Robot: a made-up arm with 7 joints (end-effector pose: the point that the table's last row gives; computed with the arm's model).
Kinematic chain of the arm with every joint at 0, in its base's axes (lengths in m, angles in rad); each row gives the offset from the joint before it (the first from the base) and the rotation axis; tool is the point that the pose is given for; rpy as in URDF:
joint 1: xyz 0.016 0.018 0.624 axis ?
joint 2: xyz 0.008 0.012 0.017 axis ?
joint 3: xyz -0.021 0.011 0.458 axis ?
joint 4: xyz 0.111 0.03 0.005 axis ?
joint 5: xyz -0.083 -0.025 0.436 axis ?
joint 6: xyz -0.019 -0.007 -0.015 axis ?
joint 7: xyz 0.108 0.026 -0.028 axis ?
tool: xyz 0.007 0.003 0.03 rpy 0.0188 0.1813 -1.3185
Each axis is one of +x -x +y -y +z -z.
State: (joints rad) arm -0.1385 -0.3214 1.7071 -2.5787 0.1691 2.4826 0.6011
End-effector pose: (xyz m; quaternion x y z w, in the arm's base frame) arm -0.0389 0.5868 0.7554 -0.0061 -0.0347 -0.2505 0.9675
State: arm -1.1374 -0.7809 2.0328 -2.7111 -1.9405 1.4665 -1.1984
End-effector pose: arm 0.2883 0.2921 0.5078 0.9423 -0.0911 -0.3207 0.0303
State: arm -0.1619 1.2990 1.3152 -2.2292 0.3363 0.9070 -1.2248
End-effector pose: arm 0.3149 0.5351 0.6228 0.0825 0.8513 0.5023 0.1273
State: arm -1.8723 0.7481 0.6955 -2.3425 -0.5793 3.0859 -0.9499
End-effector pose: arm 0.3056 -0.5423 0.6312 0.1604 -0.1209 -0.5162 0.8326
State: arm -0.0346 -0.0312 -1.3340 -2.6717 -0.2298 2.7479 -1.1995
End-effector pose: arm 0.1550 -0.4284 0.7855 0.0095 0.0515 -0.5992 0.7989
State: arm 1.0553 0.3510 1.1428 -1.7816 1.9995 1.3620 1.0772
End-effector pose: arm -0.3264 0.6657 0.9748 -0.7041 0.6130 -0.1514 0.3249
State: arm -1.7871 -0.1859 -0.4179 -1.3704 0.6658 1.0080 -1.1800
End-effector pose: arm -0.2479 -0.3627 1.3654 0.3172 -0.1973 -0.7692 0.5185
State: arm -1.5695 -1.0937 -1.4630 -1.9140 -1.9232 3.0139 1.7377
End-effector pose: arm -0.4733 0.2427 0.9377 0.1814 0.6740 0.4367 0.5675
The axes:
joint 1: +z
joint 2: +y
joint 3: +z
joint 4: -y
joint 5: +z
joint 6: -y
joint 7: -z

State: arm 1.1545 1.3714 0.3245 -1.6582 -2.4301 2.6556 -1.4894
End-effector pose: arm -0.0210 0.5838 0.2246 0.2393 0.1965 -0.9149 0.2591
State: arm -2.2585 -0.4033 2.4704 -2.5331 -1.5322 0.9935 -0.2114
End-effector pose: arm 0.4937 0.0738 0.5674 -0.9157 0.0643 -0.0758 0.3894
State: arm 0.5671 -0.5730 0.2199 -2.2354 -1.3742 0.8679 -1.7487
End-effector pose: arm 0.2398 0.2851 1.0790 -0.6950 0.2453 0.1404 0.6611
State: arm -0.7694 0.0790 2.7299 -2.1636 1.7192 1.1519 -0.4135
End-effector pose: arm -0.2168 0.5809 0.9483 -0.2068 0.8441 0.2322 0.4369
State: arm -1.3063 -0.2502 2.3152 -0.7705 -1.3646 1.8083 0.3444
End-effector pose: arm 0.1608 0.6334 1.4224 0.2055 -0.6851 -0.2666 0.6460
